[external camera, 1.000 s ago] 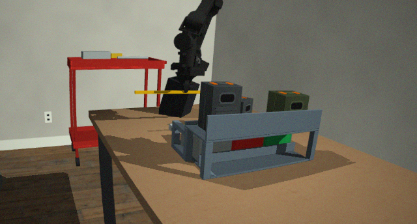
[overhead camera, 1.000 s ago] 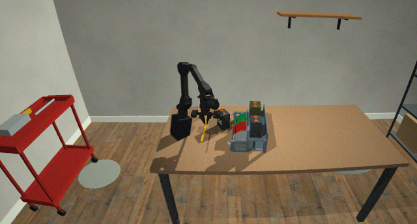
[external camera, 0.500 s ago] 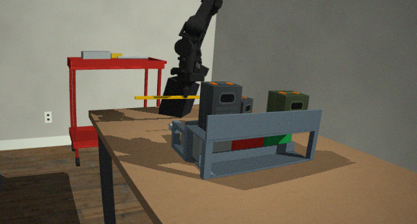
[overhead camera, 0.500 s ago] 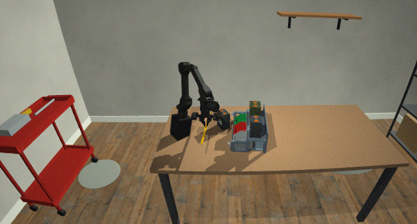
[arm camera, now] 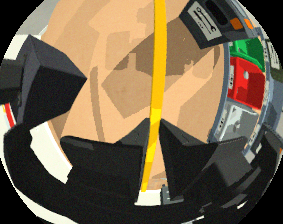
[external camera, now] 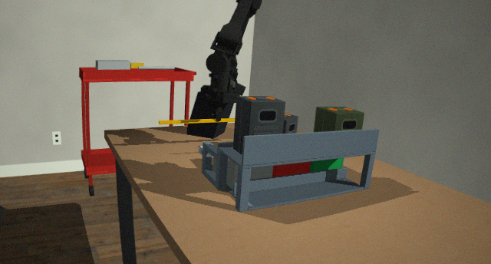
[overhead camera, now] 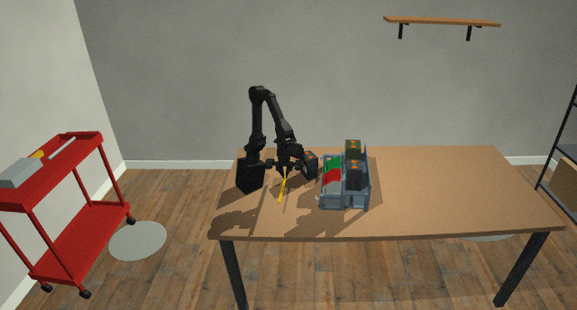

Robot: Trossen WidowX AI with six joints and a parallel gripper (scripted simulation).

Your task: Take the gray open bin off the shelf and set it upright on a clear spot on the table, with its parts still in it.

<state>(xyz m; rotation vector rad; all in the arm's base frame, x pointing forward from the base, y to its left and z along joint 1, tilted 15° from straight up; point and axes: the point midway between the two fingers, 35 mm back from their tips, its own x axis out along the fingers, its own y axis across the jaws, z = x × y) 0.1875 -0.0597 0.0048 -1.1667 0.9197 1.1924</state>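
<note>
Now: the gray bin 26 cm ahead of my hand, 9 cm below it and 2 cm to the right of it. Round my hand: yellow stick (3 cm below); then green bin (25 cm ahead, 20 cm to the left, 9 cm below); then red bin (25 cm ahead, 9 cm to the left, 9 cm below).
</note>
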